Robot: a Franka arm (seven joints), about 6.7 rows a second.
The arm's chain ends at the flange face. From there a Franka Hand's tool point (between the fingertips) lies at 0.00 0.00 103.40 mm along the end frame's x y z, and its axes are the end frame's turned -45 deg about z.
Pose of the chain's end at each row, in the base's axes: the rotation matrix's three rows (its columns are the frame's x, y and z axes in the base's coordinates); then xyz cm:
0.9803, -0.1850, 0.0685; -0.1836, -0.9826, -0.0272; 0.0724, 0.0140, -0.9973; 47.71, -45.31, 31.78
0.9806, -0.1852, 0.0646; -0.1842, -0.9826, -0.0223; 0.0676, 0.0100, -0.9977; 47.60, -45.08, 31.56
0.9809, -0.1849, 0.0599; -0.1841, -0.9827, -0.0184; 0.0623, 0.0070, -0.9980; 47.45, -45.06, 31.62
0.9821, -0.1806, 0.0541; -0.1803, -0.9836, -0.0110; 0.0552, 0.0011, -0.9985; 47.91, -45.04, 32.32
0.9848, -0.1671, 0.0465; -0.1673, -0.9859, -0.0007; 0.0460, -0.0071, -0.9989; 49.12, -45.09, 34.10
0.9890, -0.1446, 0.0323; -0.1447, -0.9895, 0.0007; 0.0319, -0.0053, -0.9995; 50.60, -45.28, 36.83
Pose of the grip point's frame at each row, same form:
0.8240, 0.5624, 0.0685; 0.5650, -0.8246, -0.0272; 0.0413, 0.0611, -0.9973; 48.42, -45.59, 21.47
0.8243, 0.5624, 0.0646; 0.5646, -0.8251, -0.0223; 0.0407, 0.0549, -0.9977; 48.27, -45.31, 21.24
0.8243, 0.5629, 0.0599; 0.5647, -0.8251, -0.0184; 0.0391, 0.0490, -0.9980; 48.07, -45.25, 21.30
0.8222, 0.5667, 0.0541; 0.5680, -0.8230, -0.0110; 0.0383, 0.0398, -0.9985; 48.47, -45.15, 22.00
0.8145, 0.5782, 0.0465; 0.5788, -0.8154, -0.0007; 0.0375, 0.0275, -0.9989; 49.60, -45.10, 23.77
0.8016, 0.5971, 0.0323; 0.5974, -0.8020, 0.0007; 0.0263, 0.0188, -0.9995; 50.93, -45.27, 26.50

